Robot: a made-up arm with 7 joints. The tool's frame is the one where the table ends. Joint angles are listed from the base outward.
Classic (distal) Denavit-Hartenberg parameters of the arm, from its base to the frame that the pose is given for. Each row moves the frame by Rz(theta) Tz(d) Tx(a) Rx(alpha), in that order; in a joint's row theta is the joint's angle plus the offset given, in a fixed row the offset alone. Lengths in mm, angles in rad.
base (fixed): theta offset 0  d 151.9  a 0  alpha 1.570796
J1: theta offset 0  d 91.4  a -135.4  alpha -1.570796
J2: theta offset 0  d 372.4  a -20.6  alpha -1.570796
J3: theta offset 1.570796  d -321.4  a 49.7  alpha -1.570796
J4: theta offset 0  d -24.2  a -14.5  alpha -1.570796
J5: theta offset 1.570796  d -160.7  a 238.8  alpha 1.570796
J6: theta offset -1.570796  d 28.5  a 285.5  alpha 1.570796
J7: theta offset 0  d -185.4  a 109.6  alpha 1.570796
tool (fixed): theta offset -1.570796  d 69.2  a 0  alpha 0
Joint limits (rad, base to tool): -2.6..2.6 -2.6..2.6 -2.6..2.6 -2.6..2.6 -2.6..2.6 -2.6..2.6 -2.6..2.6
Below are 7 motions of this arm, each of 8 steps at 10 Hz.
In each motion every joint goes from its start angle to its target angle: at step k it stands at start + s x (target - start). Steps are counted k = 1, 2, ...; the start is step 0. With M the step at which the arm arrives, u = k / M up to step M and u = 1 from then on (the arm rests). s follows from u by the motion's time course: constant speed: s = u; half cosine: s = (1 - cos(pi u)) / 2; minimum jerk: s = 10 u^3 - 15 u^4 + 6 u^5.
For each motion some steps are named. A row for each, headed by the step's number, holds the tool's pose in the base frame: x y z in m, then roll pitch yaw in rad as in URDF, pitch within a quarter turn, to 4 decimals.
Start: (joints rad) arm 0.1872 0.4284 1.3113 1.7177 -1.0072 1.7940 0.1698
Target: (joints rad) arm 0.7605 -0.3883 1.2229 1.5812 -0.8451 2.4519 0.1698
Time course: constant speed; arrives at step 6
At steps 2, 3, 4, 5, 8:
2: 0.1642 -0.7481 0.3134 3.0623 -0.7763 0.8829
3: 0.0709 -0.7516 0.3122 2.8971 -0.9148 0.9566
4: -0.0210 -0.7466 0.2979 2.6636 -1.0393 1.0971
5: -0.1093 -0.7333 0.2709 2.3278 -1.1339 1.3360
8: -0.1919 -0.7116 0.2316 1.8872 -1.1767 1.6738

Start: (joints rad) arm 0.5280 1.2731 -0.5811 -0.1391 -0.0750 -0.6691 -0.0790
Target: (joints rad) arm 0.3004 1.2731 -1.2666 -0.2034 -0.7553 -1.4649 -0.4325
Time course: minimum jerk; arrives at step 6
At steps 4, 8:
4: -0.3977 -0.2009 0.4852 -0.2470 0.1124 2.7797
8: -0.3285 -0.2498 0.5008 -0.1353 0.1821 2.9435

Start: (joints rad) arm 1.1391 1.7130 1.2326 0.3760 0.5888 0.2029 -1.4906
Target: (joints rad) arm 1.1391 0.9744 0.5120 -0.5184 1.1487 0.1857 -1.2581
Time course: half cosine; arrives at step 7
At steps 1, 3, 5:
1: -0.2152 0.1644 -0.0617 -0.0345 0.3008 1.0907
3: -0.3664 0.3421 0.1900 0.2700 -0.2285 1.3026
5: -0.5409 0.2363 0.5945 0.4340 -0.9902 1.4426

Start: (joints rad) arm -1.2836 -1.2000 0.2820 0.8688 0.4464 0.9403 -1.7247
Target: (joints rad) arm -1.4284 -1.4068 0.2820 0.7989 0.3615 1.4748 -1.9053
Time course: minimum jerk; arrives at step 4
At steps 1, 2, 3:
1: 0.2827 -0.5052 0.2452 -0.2088 -0.2779 -0.9418
2: 0.2988 -0.5307 0.3289 -0.2865 -0.5219 -0.8518
3: 0.3172 -0.5285 0.4141 -0.4411 -0.7348 -0.6636

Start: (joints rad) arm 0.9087 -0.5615 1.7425 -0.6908 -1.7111 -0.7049 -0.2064
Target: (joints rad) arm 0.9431 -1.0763 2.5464 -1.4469 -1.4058 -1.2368 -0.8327
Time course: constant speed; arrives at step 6
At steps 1, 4, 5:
1: -0.0883 -0.1263 0.3733 3.0217 -0.5730 1.1307
4: -0.0856 -0.3293 0.0794 -2.0968 -0.4755 0.1317
5: -0.1297 -0.3356 -0.0350 -1.8186 -0.2727 -0.0696

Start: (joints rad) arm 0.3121 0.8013 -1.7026 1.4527 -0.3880 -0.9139 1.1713
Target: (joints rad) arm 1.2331 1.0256 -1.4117 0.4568 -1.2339 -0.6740 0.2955
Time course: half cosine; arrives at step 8
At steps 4, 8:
4: -0.1132 0.3147 0.6048 -2.2372 -0.7966 1.4865
8: -0.3828 0.3312 0.2054 -1.7218 -0.3242 1.5719

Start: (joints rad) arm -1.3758 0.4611 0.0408 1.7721 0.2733 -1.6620 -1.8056
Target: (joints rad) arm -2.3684 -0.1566 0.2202 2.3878 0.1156 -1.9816 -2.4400
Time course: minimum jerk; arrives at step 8
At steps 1, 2, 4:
1: -0.0150 -0.3710 0.1499 2.7152 0.1530 -2.8657
2: -0.0101 -0.3992 0.1615 2.8175 0.0368 -2.7989
4: 0.0601 -0.5139 0.2255 3.0883 -0.5089 -2.4440

